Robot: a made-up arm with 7 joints.
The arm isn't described. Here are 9 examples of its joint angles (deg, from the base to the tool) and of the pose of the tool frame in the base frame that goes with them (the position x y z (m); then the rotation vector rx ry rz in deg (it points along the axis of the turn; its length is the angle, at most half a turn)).
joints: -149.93 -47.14 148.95 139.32 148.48 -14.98 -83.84
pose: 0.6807 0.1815 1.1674 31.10 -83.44 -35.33
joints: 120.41 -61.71 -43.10 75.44 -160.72 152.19 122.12
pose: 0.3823 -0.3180 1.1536 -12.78 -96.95 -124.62
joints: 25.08 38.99 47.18 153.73 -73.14 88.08 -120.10
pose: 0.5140 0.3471 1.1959 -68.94 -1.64 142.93
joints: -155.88 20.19 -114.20 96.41 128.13 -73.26 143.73
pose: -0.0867 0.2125 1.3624 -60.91 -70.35 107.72
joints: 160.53 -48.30 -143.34 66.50 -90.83 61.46 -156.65
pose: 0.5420 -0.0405 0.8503 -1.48 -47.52 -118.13
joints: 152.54 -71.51 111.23 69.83 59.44 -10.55 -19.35
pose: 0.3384 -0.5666 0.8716 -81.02 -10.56 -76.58
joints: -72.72 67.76 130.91 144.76 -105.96 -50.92 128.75
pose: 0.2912 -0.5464 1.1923 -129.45 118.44 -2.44
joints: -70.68 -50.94 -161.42 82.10 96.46 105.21 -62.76
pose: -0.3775 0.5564 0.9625 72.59 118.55 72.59
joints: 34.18 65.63 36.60 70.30 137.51 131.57 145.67
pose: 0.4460 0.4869 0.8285 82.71 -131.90 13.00
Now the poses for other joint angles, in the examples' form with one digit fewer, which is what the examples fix.
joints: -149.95 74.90 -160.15 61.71 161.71 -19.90 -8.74
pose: -0.270 -0.076 1.108 126.9 -6.7 -58.1
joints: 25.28 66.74 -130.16 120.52 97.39 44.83 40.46
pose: 0.668 0.060 1.156 9.6 -97.5 -64.8
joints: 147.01 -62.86 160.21 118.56 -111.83 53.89 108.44
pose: 0.557 -0.516 0.910 -90.0 -49.6 -42.8
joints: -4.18 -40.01 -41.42 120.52 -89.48 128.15 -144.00
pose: -0.324 -0.148 1.293 -2.8 33.8 32.9
